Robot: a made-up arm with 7 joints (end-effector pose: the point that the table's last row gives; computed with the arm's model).
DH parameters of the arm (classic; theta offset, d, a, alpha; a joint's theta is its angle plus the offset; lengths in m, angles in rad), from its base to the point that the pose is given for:
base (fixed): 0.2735 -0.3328 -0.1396 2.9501
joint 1: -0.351 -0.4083 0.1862 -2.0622
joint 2: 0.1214 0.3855 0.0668 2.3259
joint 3: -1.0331 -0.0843 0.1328 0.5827
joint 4: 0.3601 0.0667 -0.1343 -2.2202
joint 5: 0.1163 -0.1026 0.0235 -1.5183
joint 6: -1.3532 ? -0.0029 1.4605
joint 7: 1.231 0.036 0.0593 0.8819
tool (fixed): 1.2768 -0.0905 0 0
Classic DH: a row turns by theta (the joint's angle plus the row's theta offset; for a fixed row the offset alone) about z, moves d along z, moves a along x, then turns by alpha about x.
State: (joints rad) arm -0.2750 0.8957 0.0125 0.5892 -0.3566 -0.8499 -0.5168
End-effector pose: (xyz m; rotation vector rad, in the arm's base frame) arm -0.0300 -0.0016 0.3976 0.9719 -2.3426 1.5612
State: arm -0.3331 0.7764 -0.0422 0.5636 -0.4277 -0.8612 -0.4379
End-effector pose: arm -0.0213 0.0321 0.3937 0.9178 -2.1738 1.7841
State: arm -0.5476 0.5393 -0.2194 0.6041 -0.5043 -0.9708 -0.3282
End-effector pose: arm -0.0089 0.0973 0.3769 0.8670 -1.9023 2.1453
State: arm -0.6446 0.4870 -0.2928 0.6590 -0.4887 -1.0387 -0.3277
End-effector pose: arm -0.0080 0.1130 0.3733 0.8763 -1.8999 2.1905
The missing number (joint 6, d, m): 0.0303
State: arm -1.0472 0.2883 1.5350 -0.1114 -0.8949 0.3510 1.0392
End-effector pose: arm -0.0739 0.4472 0.3626 -1.5543 0.5729 -2.0701
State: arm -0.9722 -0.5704 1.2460 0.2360 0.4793 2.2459 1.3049
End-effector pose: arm 0.0571 0.4160 0.2347 -1.0432 0.3393 -0.6114
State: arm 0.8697 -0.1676 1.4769 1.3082 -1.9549 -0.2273 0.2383
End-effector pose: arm 0.2763 -0.3293 0.2661 0.8877 -0.2332 -1.4569
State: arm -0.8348 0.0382 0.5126 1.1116 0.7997 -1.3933 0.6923
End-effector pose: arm -0.0169 0.4847 0.4022 -0.8168 -1.5115 1.8579
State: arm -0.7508 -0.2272 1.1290 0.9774 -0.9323 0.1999 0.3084
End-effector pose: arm 0.1878 0.5668 0.1917 0.7711 -0.2196 1.2633
